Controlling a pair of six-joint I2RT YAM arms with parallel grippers.
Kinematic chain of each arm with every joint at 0, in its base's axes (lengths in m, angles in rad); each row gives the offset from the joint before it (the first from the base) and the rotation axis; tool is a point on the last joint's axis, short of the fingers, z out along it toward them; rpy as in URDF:
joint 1: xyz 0 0 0.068 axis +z
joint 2: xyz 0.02 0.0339 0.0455 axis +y
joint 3: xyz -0.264 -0.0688 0 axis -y
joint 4: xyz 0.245 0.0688 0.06 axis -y
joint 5: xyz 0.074 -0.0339 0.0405 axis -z
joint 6: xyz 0.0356 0 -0.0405 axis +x
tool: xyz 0 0 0 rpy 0 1.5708 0
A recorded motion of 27 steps. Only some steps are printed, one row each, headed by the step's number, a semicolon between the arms.
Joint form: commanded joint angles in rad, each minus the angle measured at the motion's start. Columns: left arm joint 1, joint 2, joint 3, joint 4, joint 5, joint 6; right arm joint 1, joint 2, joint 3, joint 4, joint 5, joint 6.
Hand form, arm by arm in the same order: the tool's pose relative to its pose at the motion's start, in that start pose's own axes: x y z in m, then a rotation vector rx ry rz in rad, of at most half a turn. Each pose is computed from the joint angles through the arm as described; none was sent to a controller.
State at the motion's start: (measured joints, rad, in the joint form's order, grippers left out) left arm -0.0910 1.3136 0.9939 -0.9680 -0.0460 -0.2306; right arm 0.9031 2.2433 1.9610 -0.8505 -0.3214 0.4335
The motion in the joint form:
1: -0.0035 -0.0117 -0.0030 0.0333 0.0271 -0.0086; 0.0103 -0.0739 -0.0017 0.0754 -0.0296 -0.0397
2: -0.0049 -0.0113 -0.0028 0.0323 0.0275 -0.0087; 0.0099 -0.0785 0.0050 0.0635 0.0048 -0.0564
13: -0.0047 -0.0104 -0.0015 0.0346 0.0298 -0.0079; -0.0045 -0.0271 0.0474 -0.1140 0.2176 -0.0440
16: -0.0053 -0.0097 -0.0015 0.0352 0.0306 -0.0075; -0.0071 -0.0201 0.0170 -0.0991 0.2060 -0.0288
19: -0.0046 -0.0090 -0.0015 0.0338 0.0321 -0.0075; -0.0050 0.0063 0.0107 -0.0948 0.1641 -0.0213
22: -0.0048 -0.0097 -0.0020 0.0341 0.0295 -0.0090; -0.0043 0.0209 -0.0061 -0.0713 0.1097 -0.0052
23: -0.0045 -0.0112 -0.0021 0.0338 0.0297 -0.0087; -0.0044 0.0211 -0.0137 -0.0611 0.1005 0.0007
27: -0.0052 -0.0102 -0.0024 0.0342 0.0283 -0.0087; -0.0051 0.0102 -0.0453 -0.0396 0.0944 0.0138
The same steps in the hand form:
1: -0.0018 -0.0022 -0.0023 0.0372 -0.0344 -0.0066; -0.0058 0.0212 -0.0315 -0.0865 -0.1110 -0.0968
2: -0.0017 -0.0025 -0.0022 0.0377 -0.0331 -0.0053; -0.0064 0.0211 -0.0350 -0.0540 -0.1258 -0.1106
13: -0.0023 -0.0027 -0.0023 0.0405 -0.0352 -0.0048; -0.0014 -0.0019 -0.0237 0.2162 -0.0531 -0.0314
16: -0.0023 -0.0029 -0.0022 0.0414 -0.0349 -0.0038; 0.0019 -0.0078 -0.0144 0.2148 -0.0308 -0.0089
19: -0.0022 -0.0027 -0.0020 0.0422 -0.0325 -0.0043; 0.0044 -0.0110 -0.0012 0.1869 0.0111 0.0047
22: -0.0022 -0.0027 -0.0020 0.0398 -0.0336 -0.0057; 0.0066 -0.0131 0.0091 0.1403 0.0388 0.0246
23: -0.0020 -0.0025 -0.0024 0.0402 -0.0346 -0.0057; 0.0071 -0.0137 0.0108 0.1310 0.0400 0.0303
27: -0.0020 -0.0027 -0.0021 0.0388 -0.0340 -0.0051; 0.0102 -0.0159 0.0125 0.1256 0.0406 0.0441

